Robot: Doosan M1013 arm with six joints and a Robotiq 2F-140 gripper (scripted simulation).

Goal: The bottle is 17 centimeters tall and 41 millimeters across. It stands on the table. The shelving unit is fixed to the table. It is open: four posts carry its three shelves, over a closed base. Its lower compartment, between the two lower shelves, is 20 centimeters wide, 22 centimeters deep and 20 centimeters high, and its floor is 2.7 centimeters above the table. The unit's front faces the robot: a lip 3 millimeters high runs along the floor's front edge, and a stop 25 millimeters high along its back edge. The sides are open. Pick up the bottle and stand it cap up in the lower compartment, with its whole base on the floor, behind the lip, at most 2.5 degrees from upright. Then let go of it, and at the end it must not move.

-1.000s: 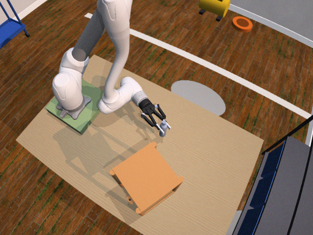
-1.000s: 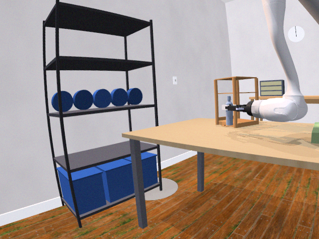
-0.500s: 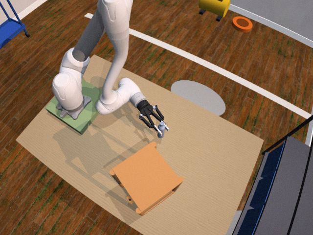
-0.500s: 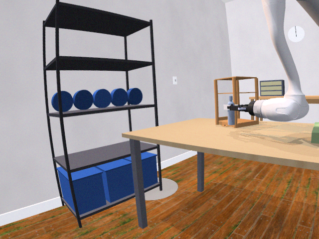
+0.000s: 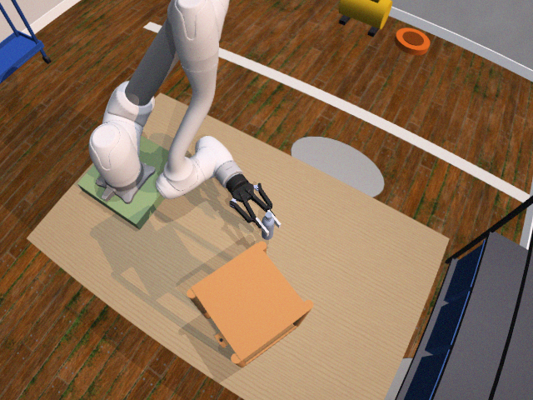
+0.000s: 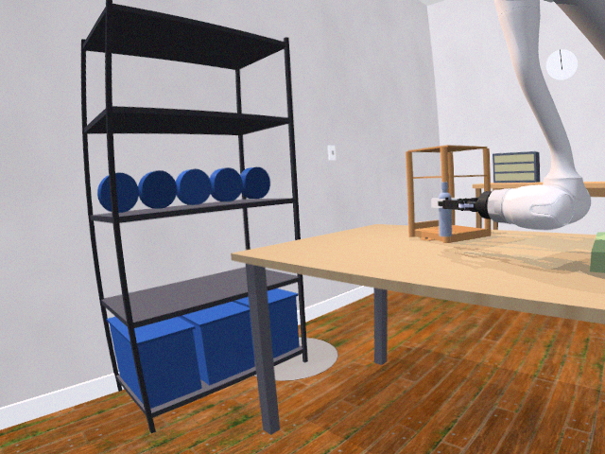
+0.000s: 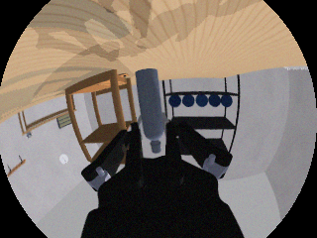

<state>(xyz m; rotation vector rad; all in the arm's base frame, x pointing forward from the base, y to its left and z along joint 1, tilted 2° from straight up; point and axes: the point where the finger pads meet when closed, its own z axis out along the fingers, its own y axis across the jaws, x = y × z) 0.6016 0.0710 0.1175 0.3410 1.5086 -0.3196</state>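
Now: hand 10 cm short of the wooden shelving unit, 28 cm to the left of it and 2 cm below it. The rest, counted from my hand: grey-blue bottle 1 cm above.
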